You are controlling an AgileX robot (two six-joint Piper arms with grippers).
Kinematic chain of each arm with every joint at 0, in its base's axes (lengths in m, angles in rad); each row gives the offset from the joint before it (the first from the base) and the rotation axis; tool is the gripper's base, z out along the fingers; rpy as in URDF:
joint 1: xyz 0 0 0.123 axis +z
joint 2: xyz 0 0 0 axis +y
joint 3: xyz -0.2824 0 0.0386 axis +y
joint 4: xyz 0.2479 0 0.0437 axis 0.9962 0 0.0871
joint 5: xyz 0 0 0 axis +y
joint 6: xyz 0.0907 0 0.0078 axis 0.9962 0 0.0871
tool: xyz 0 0 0 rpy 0 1.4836 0
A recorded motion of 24 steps. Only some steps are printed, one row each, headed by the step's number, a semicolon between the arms.
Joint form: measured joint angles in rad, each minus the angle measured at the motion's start. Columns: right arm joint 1, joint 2, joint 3, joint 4, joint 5, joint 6; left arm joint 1, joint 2, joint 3, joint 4, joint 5, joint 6.
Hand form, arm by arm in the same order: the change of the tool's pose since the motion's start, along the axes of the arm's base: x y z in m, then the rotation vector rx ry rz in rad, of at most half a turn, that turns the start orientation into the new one. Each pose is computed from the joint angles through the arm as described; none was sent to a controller.
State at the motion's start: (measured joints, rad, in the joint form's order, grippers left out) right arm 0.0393 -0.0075 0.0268 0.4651 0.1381 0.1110; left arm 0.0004 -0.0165 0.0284 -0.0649 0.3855 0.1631
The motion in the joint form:
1: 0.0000 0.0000 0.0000 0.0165 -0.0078 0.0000; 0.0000 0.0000 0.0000 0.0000 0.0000 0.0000
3: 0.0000 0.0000 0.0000 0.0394 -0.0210 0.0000; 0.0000 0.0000 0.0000 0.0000 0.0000 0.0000
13: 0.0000 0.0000 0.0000 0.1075 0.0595 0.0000; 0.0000 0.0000 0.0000 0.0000 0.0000 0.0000
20: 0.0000 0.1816 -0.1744 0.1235 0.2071 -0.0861; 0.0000 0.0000 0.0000 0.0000 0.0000 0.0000
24: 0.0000 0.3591 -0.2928 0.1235 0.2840 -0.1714; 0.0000 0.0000 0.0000 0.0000 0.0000 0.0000
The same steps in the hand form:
1: 0.0001 -0.0001 0.0007 0.0170 -0.0063 -0.0024; 0.0000 0.0000 0.0000 0.0000 0.0000 0.0000
3: 0.0001 -0.0005 0.0019 0.0407 -0.0170 -0.0071; 0.0000 0.0000 0.0000 0.0000 0.0000 0.0000
13: -0.0008 0.0040 -0.0039 0.1031 0.0558 0.0367; 0.0000 0.0000 0.0000 0.0000 0.0000 0.0000
20: 0.0074 0.0118 0.0334 0.0245 0.1768 0.1242; 0.0000 0.0000 0.0000 0.0000 0.0000 0.0000
24: 0.0246 0.0161 0.0546 -0.0603 0.2847 0.1820; 0.0000 0.0000 0.0000 0.0000 0.0000 0.0000

